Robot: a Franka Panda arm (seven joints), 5 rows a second.
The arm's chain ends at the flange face. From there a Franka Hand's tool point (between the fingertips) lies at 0.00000 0.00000 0.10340 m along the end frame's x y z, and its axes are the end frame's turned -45 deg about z.
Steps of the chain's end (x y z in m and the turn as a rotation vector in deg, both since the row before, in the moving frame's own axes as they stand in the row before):
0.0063, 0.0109, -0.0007, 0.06, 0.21, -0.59
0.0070, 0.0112, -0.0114, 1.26, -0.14, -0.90
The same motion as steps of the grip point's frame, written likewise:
-0.0029, 0.0124, -0.0007, -0.11, 0.19, -0.59
-0.0016, 0.0111, -0.0114, 0.99, 0.79, -0.90

